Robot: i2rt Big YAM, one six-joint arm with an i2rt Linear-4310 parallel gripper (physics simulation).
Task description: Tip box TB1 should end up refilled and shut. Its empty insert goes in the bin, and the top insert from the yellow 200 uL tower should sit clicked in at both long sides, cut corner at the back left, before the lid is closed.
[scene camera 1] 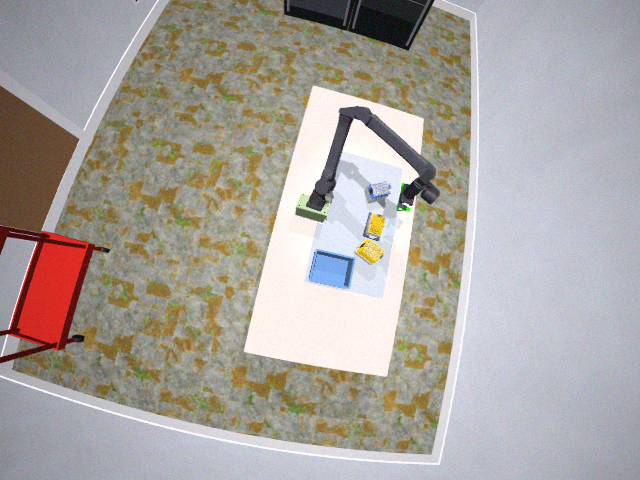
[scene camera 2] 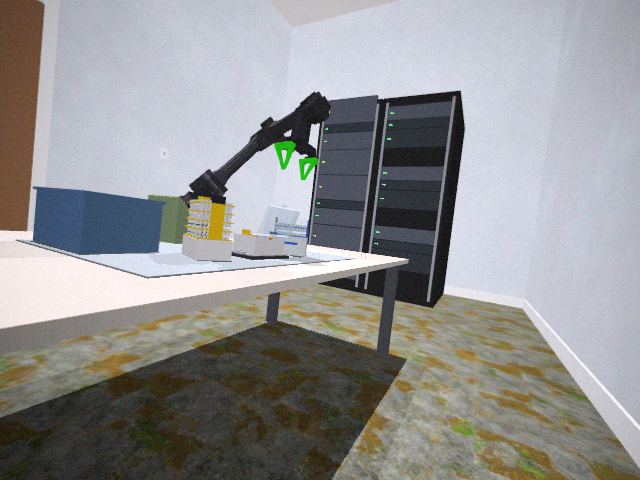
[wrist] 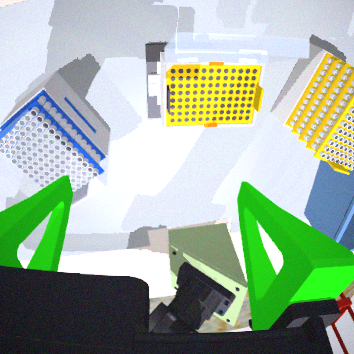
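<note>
Tip box TB1 [scene camera 1: 376, 225] [scene camera 2: 258, 245] [wrist: 212, 95] is a white box holding a yellow insert whose holes look dark and empty. Its clear lid [wrist: 240, 45] stands open along the box's top edge in the wrist view. The yellow tower [scene camera 1: 370, 251] [scene camera 2: 206, 219] [wrist: 325, 105] is a stack of tip-filled inserts on a white base, turned at an angle beside TB1. The blue bin [scene camera 1: 331, 269] [scene camera 2: 98, 219] [wrist: 325, 200] looks empty in scene camera 1. My gripper [scene camera 1: 403, 198] [scene camera 2: 293, 173] [wrist: 154, 186] is open and empty, high above the table's edge on TB1's side.
A blue tower [scene camera 1: 379, 190] [scene camera 2: 292, 228] [wrist: 55, 145] stands on TB1's other side. The arm's base is on a green block [scene camera 1: 305, 205] [wrist: 205, 245] across the mat. The table [scene camera 1: 320, 325] carries the mat. Black server racks and a red cart [scene camera 1: 56, 284] stand away from the table.
</note>
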